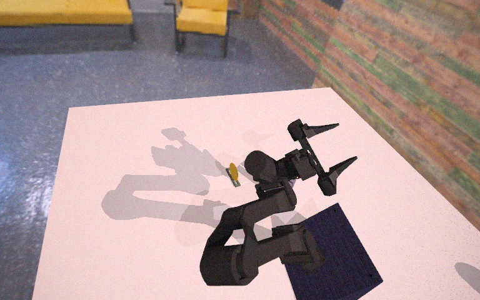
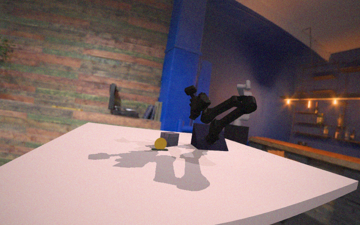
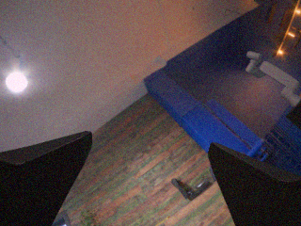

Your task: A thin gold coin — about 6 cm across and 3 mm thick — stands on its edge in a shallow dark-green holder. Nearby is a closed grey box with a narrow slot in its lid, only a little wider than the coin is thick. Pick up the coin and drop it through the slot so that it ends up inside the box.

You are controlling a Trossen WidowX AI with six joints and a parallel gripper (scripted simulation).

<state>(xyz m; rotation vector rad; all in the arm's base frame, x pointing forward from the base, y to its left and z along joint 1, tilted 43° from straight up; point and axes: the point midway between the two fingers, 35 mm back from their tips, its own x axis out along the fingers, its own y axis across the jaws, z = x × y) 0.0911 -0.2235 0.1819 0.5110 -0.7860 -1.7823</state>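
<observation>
The gold coin lies 230 mm ahead of my gripper tip, 150 mm to the left of it and 320 mm below it.
</observation>
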